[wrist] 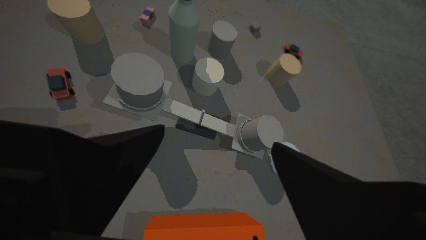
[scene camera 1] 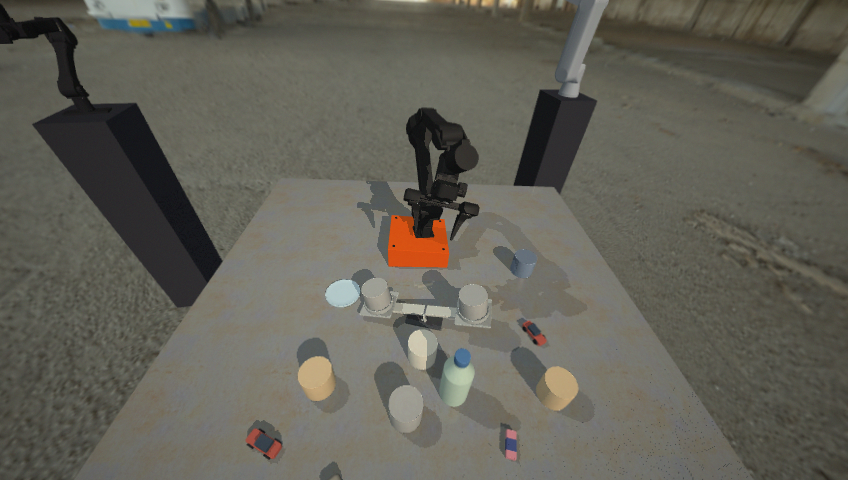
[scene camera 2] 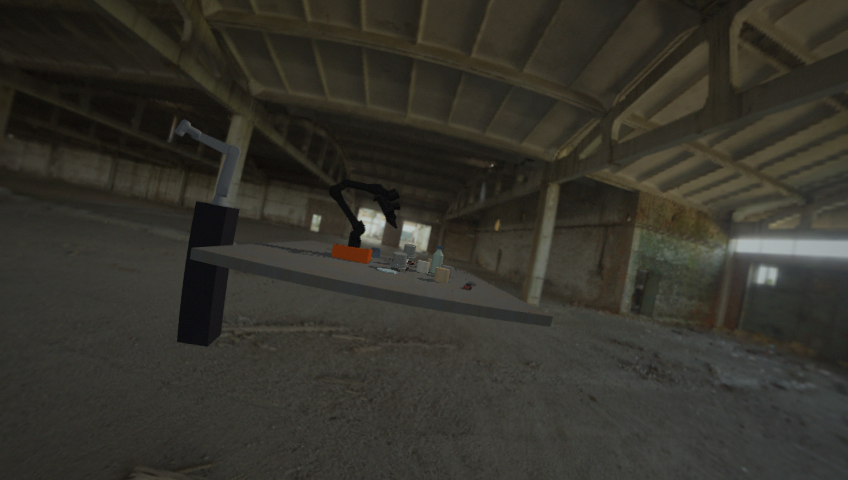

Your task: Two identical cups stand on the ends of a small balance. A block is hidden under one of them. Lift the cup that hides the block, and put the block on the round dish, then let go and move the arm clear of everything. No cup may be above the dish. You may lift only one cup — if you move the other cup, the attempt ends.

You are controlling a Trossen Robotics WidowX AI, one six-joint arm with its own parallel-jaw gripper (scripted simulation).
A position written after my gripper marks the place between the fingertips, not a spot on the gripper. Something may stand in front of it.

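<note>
In scene camera 1 there's my gripper point(scene camera 1: 433, 236), open and holding nothing, and I can also see a pale blue round dish point(scene camera 1: 342, 293), a balance point(scene camera 1: 403, 308) and a cream cylinder point(scene camera 1: 422, 345). The wrist view has my gripper point(wrist: 218, 138) as well, plus the balance point(wrist: 113, 99) and the cylinder point(wrist: 208, 73).
</note>
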